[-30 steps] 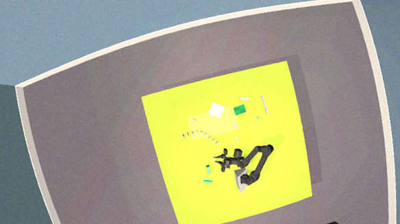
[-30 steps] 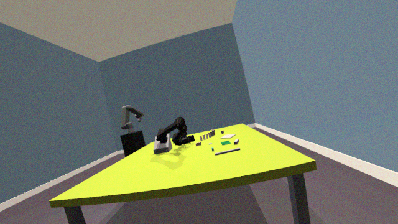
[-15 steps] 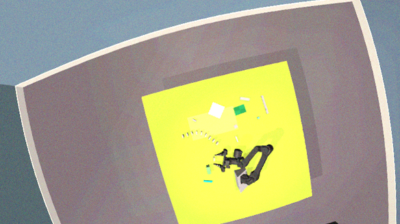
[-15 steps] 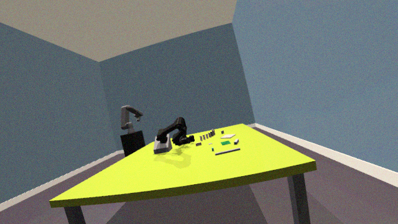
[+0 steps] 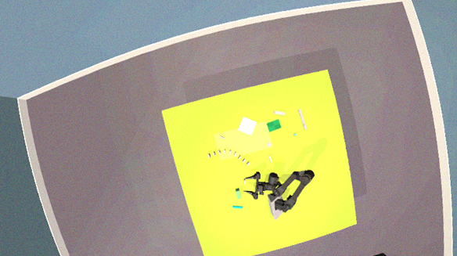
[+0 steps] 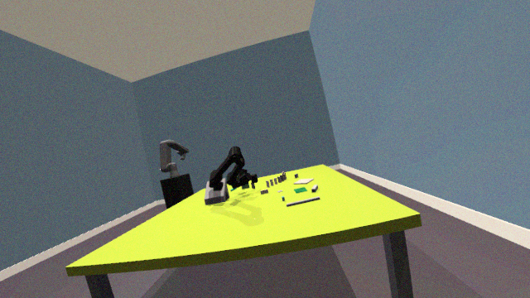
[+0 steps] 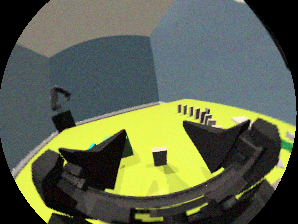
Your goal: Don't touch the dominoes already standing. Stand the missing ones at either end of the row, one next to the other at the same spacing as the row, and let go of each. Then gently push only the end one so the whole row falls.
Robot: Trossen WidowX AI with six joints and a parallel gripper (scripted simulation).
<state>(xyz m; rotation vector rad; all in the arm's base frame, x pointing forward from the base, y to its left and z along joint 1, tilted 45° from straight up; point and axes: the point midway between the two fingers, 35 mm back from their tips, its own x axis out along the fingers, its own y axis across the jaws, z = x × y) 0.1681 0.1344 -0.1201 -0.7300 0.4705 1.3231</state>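
The green block is 80 mm behind my gripper tip, 50 mm to the left of it and 60 mm below it. Also, from my gripper tip: green tile: 380 mm ahead, 270 mm to the right, 90 mm below; then white square tile: 400 mm ahead, 70 mm to the right, 90 mm below; then cyan bar: 200 mm behind, 70 mm to the left, 80 mm below.
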